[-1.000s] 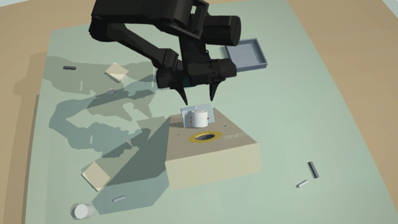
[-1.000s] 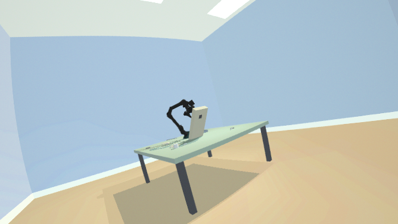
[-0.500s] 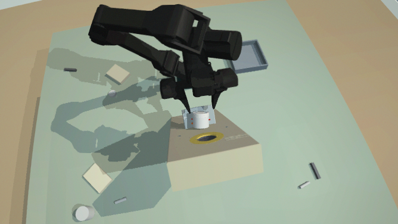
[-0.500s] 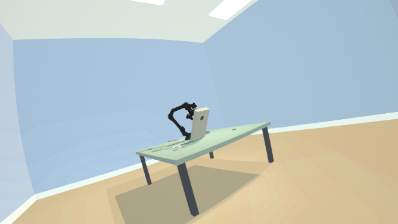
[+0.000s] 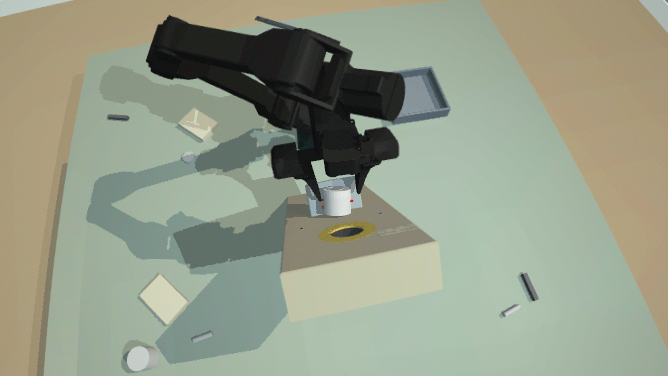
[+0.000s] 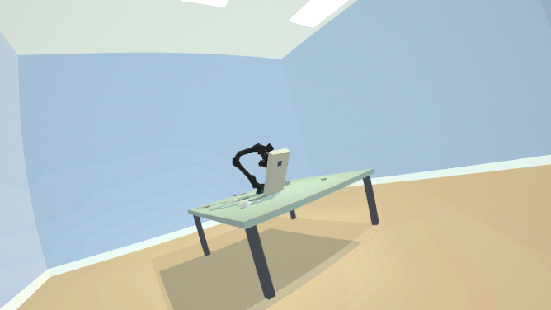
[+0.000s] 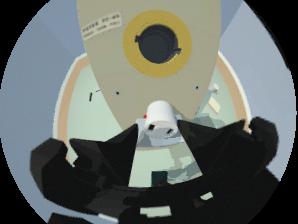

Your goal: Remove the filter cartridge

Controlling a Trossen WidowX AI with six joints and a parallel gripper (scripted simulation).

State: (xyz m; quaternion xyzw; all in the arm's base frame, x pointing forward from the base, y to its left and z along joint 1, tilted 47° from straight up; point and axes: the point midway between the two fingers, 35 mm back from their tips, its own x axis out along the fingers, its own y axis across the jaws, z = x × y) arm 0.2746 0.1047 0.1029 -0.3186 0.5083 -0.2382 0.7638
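Right now my gripper tip is 32 cm past the grey tray, 29 cm to the right of it and 20 cm above it. Round my gripper tip: filter cartridge right at my gripper tip.
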